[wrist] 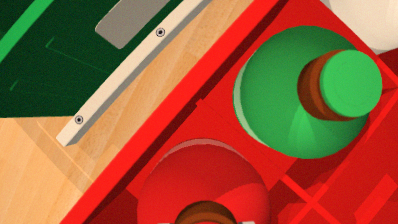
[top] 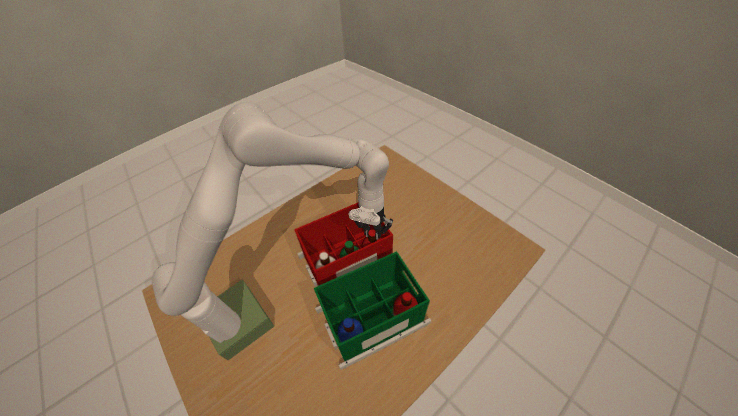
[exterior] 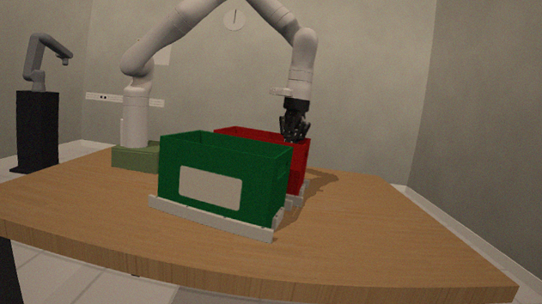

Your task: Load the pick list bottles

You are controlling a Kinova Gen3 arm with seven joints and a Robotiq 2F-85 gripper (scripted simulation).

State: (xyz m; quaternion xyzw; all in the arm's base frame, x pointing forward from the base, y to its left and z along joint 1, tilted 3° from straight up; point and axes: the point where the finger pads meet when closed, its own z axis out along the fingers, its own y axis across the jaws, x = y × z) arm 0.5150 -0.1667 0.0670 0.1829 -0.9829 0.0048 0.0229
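My gripper is now 7 cm above the red-label bottle. Round my hand: red crate: 7 cm behind, 7 cm to the left, 7 cm below; then green-label bottle: 8 cm behind, 3 cm to the left, 7 cm below; then white-labelled bottle: 17 cm behind, 6 cm to the left, 7 cm below.
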